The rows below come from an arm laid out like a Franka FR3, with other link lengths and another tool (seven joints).
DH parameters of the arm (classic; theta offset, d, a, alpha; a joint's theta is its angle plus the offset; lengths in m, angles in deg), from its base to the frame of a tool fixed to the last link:
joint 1: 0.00 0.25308 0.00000 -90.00
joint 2: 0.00 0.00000 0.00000 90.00
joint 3: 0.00 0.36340 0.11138 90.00
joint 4: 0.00 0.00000 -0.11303 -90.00
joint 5: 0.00 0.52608 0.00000 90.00
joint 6: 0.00 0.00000 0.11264 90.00
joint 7: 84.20 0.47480 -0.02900 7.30
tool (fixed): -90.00 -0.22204 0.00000 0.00
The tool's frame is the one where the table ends.
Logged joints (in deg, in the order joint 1, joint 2, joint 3, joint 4, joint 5, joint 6, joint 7), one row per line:
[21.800 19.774 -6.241 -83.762 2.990 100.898 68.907]
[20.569 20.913 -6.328 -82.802 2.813 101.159 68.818]
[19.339 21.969 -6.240 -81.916 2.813 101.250 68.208]
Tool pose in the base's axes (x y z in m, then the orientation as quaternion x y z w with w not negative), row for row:
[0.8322 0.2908 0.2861 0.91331 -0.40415 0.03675 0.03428]
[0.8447 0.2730 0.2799 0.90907 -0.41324 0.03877 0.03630]
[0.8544 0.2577 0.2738 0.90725 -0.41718 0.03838 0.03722]
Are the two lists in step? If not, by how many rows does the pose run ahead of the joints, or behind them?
They are in step.
